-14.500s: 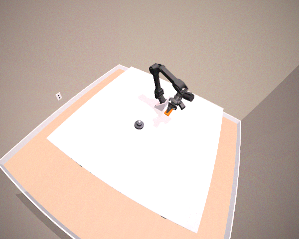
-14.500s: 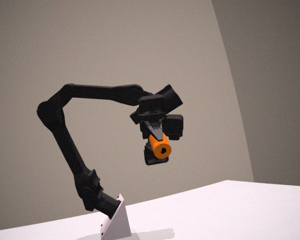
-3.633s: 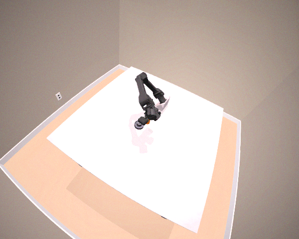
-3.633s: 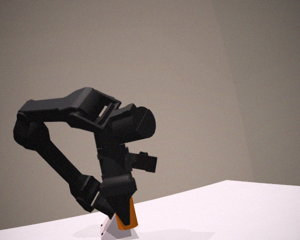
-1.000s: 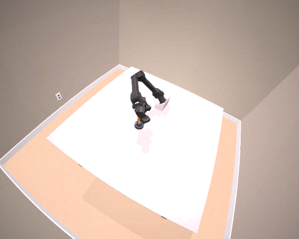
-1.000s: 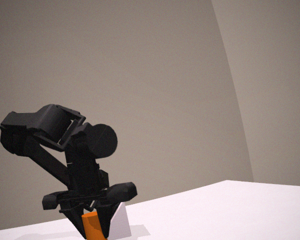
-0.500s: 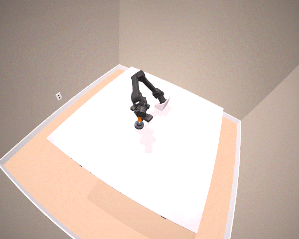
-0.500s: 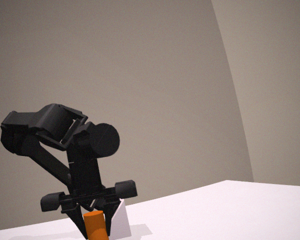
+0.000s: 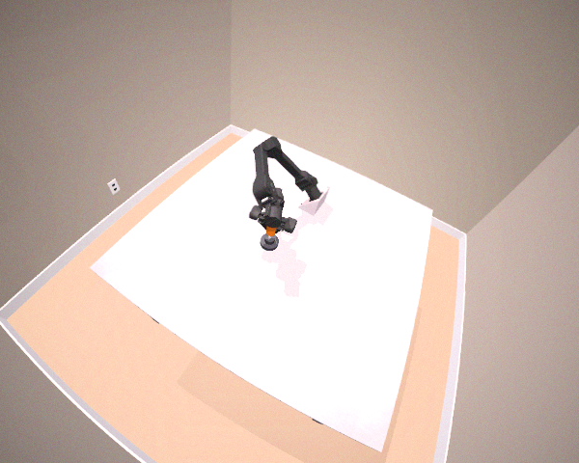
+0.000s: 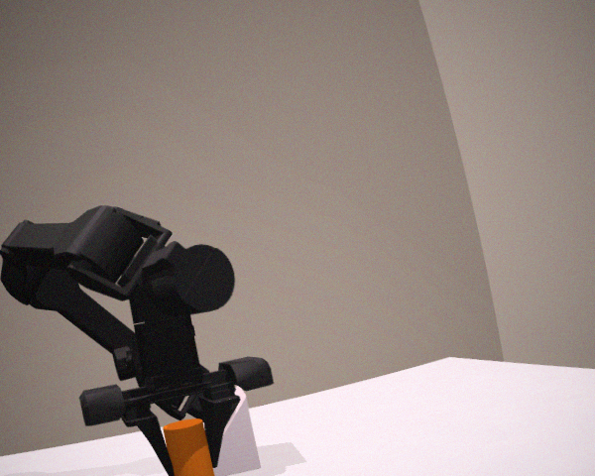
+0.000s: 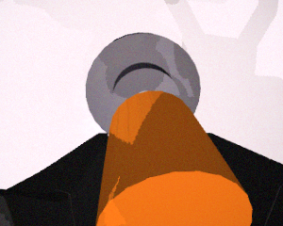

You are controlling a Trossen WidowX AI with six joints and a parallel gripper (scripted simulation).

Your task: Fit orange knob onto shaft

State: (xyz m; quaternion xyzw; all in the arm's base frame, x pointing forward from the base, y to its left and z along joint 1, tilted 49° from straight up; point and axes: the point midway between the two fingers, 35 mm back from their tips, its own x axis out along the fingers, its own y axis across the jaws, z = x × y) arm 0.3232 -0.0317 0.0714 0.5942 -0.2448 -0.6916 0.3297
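My gripper tip is now 60 mm above the pedestal with silver shaft. The rest, counted from my gripper tip: orange knob 30 mm above.
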